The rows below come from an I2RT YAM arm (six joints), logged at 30 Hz.
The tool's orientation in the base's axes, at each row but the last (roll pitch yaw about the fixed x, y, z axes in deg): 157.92 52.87 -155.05; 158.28 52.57 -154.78; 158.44 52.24 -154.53; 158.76 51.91 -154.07; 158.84 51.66 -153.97; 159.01 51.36 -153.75; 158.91 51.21 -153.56; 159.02 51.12 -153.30; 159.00 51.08 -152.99; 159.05 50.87 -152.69
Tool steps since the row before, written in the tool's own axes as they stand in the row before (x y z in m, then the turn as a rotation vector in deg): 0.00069 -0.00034 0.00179 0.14 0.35 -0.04; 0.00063 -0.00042 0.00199 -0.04 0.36 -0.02; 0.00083 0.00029 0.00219 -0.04 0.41 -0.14; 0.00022 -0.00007 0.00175 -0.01 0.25 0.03; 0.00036 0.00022 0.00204 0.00 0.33 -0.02; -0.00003 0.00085 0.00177 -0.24 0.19 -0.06; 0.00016 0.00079 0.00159 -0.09 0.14 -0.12; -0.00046 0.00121 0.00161 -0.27 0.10 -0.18; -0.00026 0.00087 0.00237 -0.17 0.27 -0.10; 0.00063 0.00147 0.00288 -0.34 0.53 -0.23
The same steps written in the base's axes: 0.00076 0.00075 -0.00163 -0.33 0.19 -0.01; 0.00095 0.00083 -0.00172 -0.23 0.25 0.12; 0.00046 0.00141 -0.00184 -0.32 0.21 0.20; 0.00080 0.00102 -0.00120 -0.15 0.20 0.05; 0.00067 0.00138 -0.00141 -0.23 0.22 0.09; 0.00033 0.00175 -0.00082 -0.02 0.16 0.26; 0.00016 0.00154 -0.00088 -0.10 0.05 0.17; 0.00024 0.00203 -0.00031 0.00 0.03 0.34; 0.00071 0.00223 -0.00099 -0.13 0.17 0.25; 0.00004 0.00272 -0.00185 -0.28 0.32 0.52
